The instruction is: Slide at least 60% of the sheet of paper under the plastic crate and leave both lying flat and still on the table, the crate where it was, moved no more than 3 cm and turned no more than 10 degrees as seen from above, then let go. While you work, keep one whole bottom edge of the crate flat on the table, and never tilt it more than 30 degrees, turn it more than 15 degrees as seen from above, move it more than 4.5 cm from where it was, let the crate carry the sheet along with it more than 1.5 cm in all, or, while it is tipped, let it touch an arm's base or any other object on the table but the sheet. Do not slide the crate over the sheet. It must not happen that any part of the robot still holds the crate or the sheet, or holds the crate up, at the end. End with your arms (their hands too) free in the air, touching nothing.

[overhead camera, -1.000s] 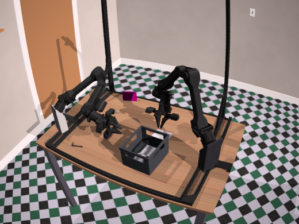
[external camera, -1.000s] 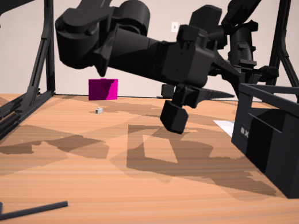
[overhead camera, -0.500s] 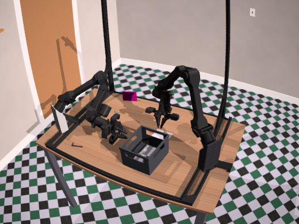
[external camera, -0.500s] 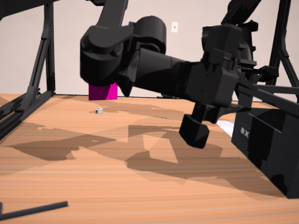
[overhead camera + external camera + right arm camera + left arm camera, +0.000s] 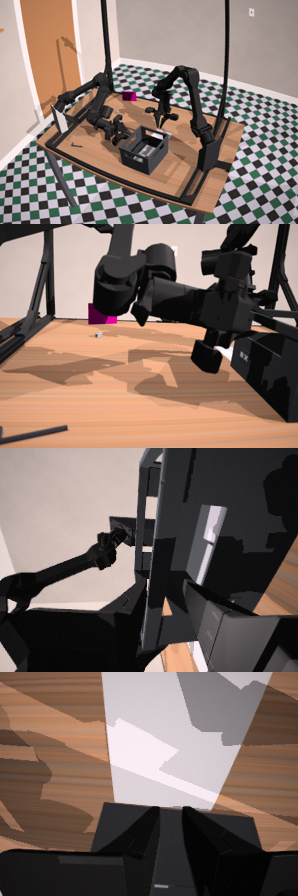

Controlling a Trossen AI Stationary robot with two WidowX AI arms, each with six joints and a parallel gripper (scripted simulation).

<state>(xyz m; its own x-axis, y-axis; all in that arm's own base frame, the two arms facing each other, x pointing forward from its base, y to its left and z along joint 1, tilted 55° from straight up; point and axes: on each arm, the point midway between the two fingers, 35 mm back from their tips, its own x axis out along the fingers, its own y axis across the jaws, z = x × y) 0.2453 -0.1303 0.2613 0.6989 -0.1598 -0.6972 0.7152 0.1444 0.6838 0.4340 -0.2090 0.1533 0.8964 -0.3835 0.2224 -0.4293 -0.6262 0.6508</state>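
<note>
Now: the paper 30 mm ahead of my left hand and 100 mm below it. From my left hand the other things lie so: magenta box: 290 mm behind, 340 mm to the right, 60 mm below.
</note>
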